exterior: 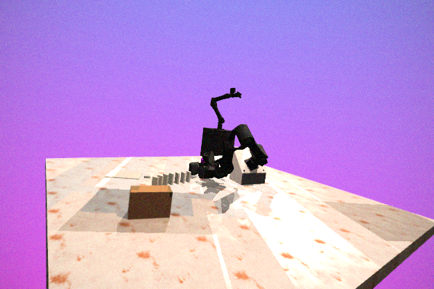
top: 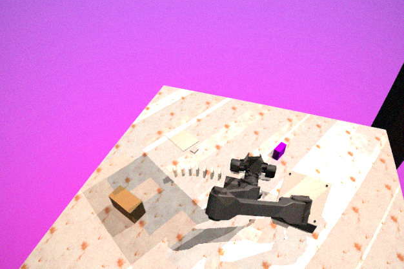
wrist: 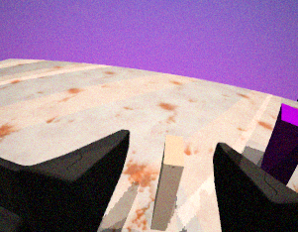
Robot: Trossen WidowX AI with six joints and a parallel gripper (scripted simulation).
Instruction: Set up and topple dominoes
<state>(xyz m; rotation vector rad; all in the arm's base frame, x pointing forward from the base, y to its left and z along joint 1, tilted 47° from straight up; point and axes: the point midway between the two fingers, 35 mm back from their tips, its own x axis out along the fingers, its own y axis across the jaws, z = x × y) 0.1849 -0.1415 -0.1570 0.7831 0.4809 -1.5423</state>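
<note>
Now: gripper tip 110 mm past the purple block, 60 mm to the left of it and 20 mm above it. The rest, counted from my gripper tip: flat pale sheet: 350 mm ahead, 60 mm to the right, 50 mm below; then brown cardboard box: 430 mm ahead, 360 mm to the left, 10 mm below; then small flat piece: 270 mm ahead, 40 mm below.
</note>
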